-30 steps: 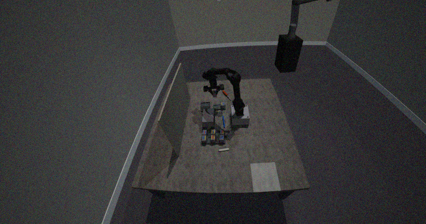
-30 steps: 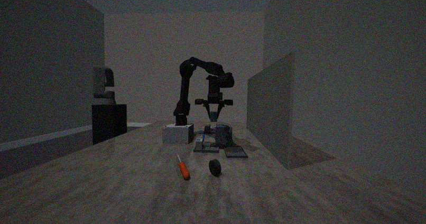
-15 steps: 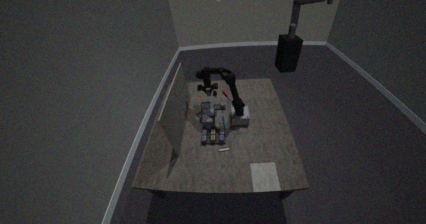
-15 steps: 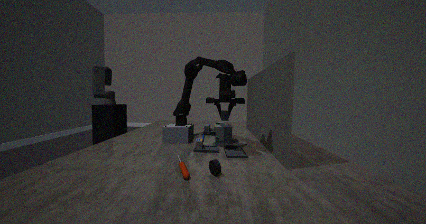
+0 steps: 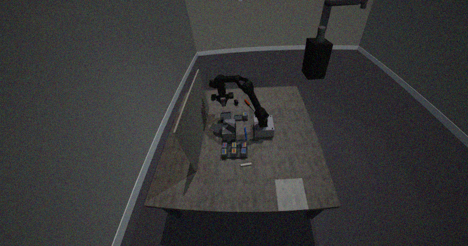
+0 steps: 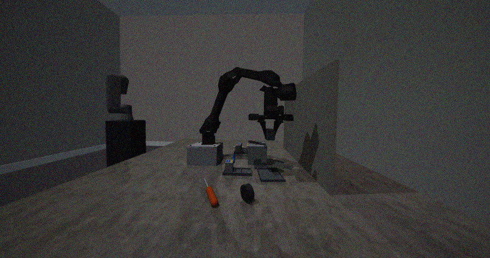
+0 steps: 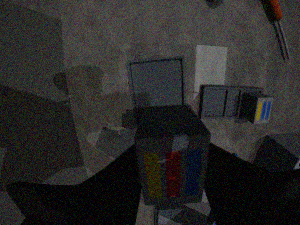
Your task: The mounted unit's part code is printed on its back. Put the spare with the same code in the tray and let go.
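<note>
Right now the dark-rimmed tray is 170 mm below my gripper tip. Round my gripper tip: grey mounted unit (210 mm to the left, 120 mm below, 30 mm behind); tall dark panel (210 mm ahead, 190 mm to the left, 60 mm above).
</note>
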